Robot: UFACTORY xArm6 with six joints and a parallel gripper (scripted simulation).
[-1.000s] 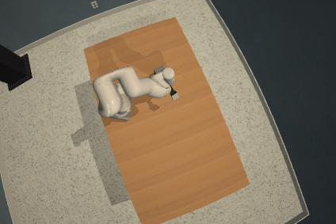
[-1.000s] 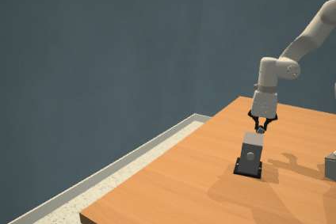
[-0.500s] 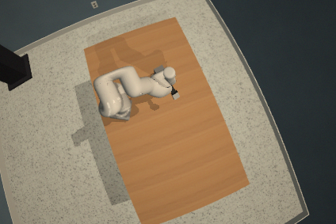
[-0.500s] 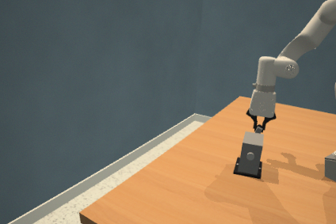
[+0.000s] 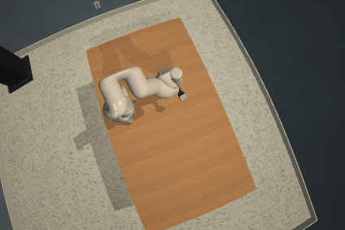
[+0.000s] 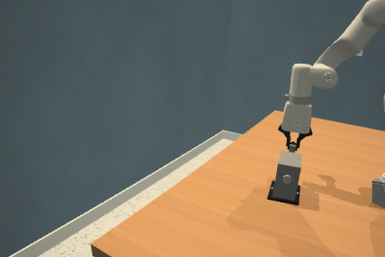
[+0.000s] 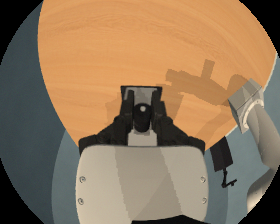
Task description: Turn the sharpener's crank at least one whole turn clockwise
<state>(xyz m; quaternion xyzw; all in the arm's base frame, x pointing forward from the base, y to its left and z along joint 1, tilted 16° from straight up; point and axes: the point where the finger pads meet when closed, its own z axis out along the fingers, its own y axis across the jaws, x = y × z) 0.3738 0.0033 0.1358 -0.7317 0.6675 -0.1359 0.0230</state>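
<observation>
The dark crank knob lies 20 mm to the left of my hand.
</observation>
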